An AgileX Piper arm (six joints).
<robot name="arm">
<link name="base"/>
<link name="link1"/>
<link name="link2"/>
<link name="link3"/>
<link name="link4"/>
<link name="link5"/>
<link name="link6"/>
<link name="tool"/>
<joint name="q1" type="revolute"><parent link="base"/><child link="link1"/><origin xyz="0 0 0.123" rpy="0 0 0"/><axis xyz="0 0 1"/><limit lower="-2.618" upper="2.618"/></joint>
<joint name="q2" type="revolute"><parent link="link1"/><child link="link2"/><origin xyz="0 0 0" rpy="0 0 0"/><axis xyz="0 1 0"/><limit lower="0" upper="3.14"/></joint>
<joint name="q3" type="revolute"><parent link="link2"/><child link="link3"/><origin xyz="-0.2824 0 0.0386" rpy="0 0 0"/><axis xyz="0 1 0"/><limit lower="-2.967" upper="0"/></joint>
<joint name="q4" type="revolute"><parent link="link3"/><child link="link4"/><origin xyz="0.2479 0 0.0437" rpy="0 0 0"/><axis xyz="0.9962 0 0.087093"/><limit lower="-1.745" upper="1.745"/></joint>
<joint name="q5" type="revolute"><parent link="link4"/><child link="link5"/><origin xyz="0 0 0" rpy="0 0 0"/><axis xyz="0 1 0"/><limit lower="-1.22" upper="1.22"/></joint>
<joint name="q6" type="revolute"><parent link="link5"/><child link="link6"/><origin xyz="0.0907 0 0.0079" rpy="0 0 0"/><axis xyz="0.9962 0 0.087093"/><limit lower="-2.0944" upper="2.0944"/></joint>
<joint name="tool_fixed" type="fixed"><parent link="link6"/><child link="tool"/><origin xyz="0 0 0" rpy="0 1.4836 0"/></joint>
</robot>
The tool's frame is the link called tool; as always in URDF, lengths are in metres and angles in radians.
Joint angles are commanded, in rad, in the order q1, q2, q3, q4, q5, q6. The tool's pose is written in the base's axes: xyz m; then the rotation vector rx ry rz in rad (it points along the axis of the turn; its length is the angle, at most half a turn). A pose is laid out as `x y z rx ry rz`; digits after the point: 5 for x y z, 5 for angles.
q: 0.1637 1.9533 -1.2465 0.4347 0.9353 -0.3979
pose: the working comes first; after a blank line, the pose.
Where each joint sits with the arm in this pose, in the base's axes (m; each line is computed from the numbers above, not from the rounded line before):
q1: 0.0000 0.0000 0.1230
q2: 0.0000 0.0000 0.1230
q3: 0.1393 0.0230 0.3706
q4: 0.3533 0.0584 0.2428
q5: 0.3533 0.0584 0.2428
q6: 0.3536 0.0897 0.1573
the tool: 0.3536 0.0897 0.1573

0.35359 0.08969 0.15735 -0.45971 3.00415 0.53230
